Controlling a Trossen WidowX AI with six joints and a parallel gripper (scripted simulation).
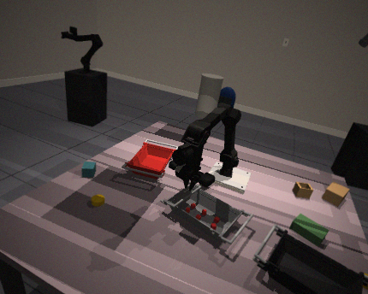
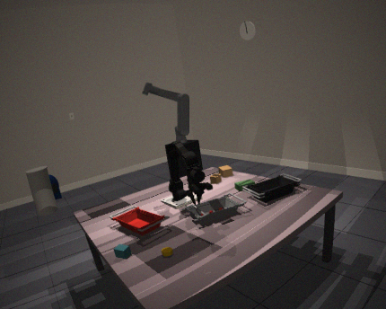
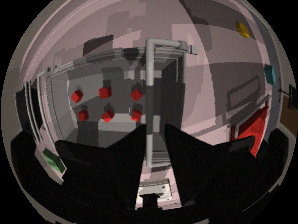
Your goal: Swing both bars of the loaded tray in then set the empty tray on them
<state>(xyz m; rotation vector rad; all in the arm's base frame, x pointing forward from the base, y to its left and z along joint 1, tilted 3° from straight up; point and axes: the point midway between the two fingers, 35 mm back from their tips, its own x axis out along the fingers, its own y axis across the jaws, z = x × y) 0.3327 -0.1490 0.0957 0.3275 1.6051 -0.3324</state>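
Now: gripper tip 240 mm past the red tray, 230 mm to the left of it and 50 mm above it. From my gripper tip the other things lie so: teal cube (480 mm to the right, 70 mm below, 50 mm behind); green block (510 mm to the left, 70 mm below, 40 mm behind).
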